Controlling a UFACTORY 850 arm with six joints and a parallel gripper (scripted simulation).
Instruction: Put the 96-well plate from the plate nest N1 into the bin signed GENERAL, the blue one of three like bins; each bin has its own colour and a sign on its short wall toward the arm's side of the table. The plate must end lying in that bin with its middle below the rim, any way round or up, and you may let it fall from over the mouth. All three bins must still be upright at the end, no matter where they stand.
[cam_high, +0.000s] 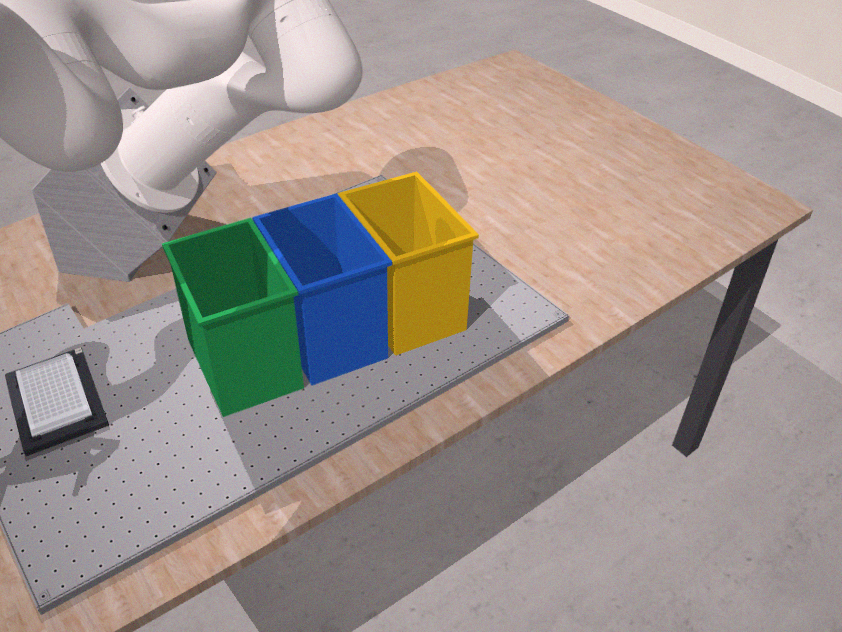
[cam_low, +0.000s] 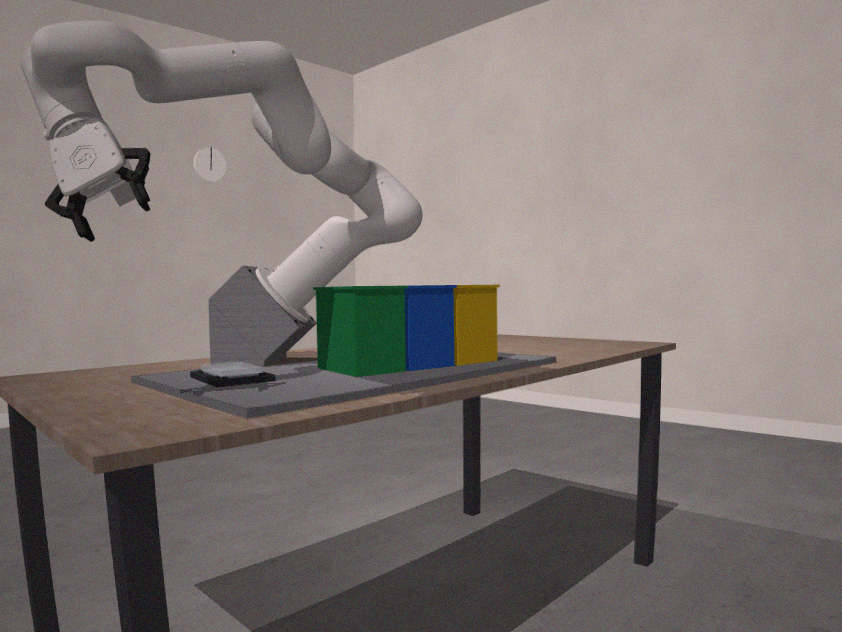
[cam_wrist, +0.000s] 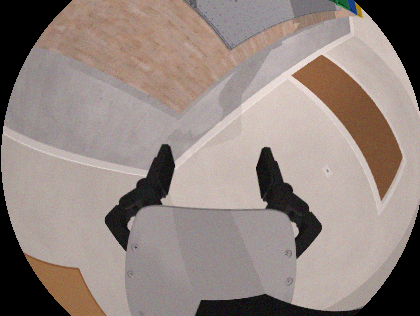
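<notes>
Now: hand 200 mm past the white 96-well plate, 290 mm to the right of it and 270 mm above it. Also, from my hand: green bin 110 mm behind, 550 mm to the left, 190 mm below; then dark plate nest 200 mm behind, 290 mm to the left, 280 mm below; then blue bin 90 mm behind, 680 mm to the left, 190 mm below.
</notes>
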